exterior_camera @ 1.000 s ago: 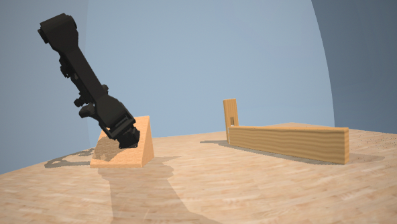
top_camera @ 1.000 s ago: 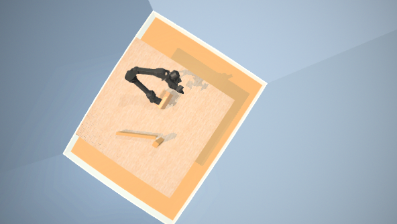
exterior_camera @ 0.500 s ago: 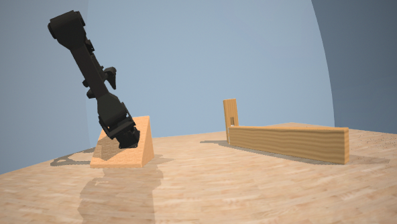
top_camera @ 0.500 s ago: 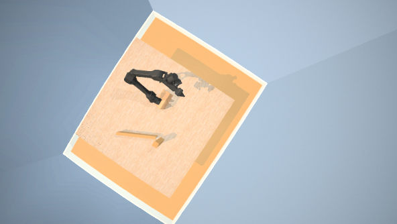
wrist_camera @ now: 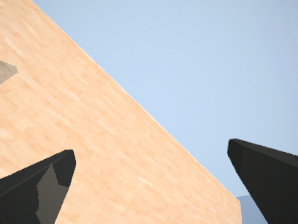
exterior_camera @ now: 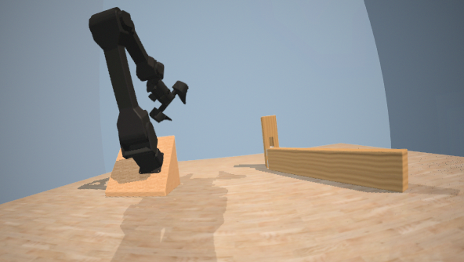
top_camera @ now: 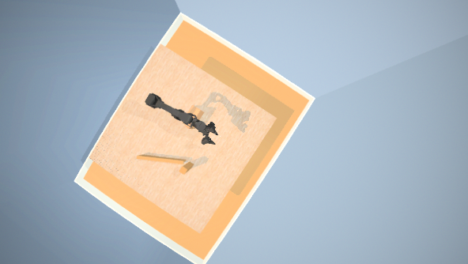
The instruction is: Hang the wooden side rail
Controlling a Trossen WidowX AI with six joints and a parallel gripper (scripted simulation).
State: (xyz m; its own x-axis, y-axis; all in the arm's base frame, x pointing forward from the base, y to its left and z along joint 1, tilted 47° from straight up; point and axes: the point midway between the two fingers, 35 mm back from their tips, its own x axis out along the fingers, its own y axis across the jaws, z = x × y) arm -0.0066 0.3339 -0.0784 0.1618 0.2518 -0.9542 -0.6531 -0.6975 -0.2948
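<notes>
My gripper tip is now 360 mm short of the headboard post, 160 mm above it and 110 mm to the left of it.
</notes>
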